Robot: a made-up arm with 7 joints.
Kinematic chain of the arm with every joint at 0, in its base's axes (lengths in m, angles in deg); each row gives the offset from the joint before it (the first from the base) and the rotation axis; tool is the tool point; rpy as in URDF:
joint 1: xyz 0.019 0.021 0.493 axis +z
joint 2: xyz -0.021 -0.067 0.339 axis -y
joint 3: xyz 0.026 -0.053 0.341 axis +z
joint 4: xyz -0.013 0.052 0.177 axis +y
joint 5: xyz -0.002 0 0.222 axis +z
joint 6: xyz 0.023 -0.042 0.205 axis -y
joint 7: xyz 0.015 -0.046 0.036 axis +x
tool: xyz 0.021 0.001 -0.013 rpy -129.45 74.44 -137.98
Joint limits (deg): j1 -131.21..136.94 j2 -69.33..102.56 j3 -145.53..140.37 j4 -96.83..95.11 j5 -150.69..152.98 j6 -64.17..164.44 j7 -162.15..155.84
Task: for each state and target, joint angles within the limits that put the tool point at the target. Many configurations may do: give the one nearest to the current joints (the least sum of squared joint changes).
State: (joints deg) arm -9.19 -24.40 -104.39 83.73 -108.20 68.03 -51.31
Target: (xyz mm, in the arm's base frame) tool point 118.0 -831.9 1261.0
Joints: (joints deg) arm -52.03 -55.46 -95.27 55.60 -112.87 65.27 -54.54
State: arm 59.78 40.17 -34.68 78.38 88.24 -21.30 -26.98
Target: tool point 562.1 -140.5 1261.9
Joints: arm 34.98 -4.86 -59.88 84.90 83.83 -14.34 -28.46
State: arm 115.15 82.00 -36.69 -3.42 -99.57 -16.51 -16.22
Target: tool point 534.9 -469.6 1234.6
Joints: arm 136.94 32.78 -18.20 -50.69 -97.37 -29.41 -16.04
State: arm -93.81 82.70 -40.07 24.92 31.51 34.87 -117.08
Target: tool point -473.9 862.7 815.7
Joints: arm -87.59 102.56 -63.77 42.56 28.03 34.69 -115.15
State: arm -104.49 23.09 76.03 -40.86 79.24 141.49 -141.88
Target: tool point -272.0 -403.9 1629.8
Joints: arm -87.89 -27.28 86.87 -35.24 75.92 136.34 -141.24
